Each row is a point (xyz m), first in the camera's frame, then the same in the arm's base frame.
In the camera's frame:
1: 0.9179 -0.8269 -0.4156
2: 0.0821 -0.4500 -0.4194
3: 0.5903 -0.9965 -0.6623
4: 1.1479 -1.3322 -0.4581
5: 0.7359 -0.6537 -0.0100
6: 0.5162 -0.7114 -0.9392
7: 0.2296 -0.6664 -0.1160
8: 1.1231 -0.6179 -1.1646
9: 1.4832 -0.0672 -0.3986
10: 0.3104 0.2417 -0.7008
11: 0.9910 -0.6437 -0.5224
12: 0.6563 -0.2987 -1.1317
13: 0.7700 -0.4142 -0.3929
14: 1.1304 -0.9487 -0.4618
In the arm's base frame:
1: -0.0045 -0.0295 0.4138
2: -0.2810 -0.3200 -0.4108
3: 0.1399 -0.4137 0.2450
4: 0.1381 -0.2465 0.9063
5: -0.4564 0.0418 0.2784
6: 0.3623 -0.3048 -0.0746
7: -0.5103 -0.3255 -0.0821
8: 0.7566 0.1322 0.2106
9: 0.1050 0.9010 0.2750
10: 0.0129 0.2845 -0.8083
11: 0.1078 0.1336 0.3085
12: 0.5622 0.0543 -0.3157
13: -0.0974 0.1725 0.0352
14: 0.1122 0.0177 0.6289

